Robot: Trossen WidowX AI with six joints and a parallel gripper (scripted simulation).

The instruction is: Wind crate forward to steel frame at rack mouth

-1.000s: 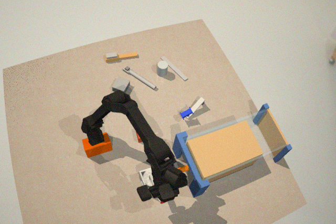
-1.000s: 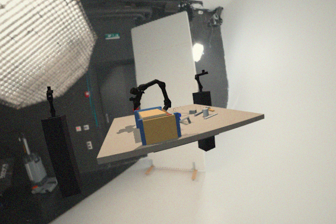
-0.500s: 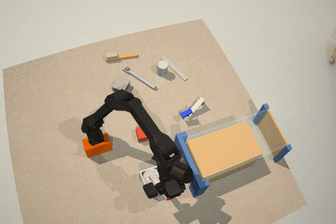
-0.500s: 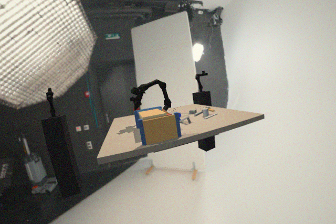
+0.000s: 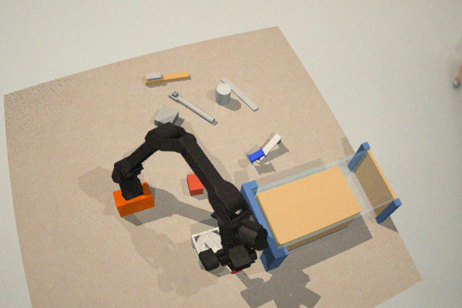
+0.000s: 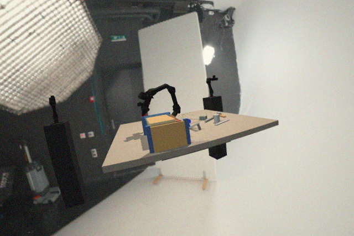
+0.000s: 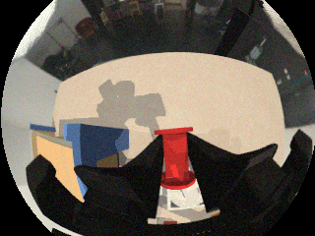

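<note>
The red-knobbed winch handle lies 60 mm to the left of my gripper tip, 40 mm below it and 10 mm behind it. The rest, counted from my gripper tip: hand winch 110 mm to the left, 110 mm below, 40 mm behind; then blue steel frame 140 mm ahead, 90 mm to the left, 40 mm below; then red knob 20 mm to the left, 10 mm below.
</note>
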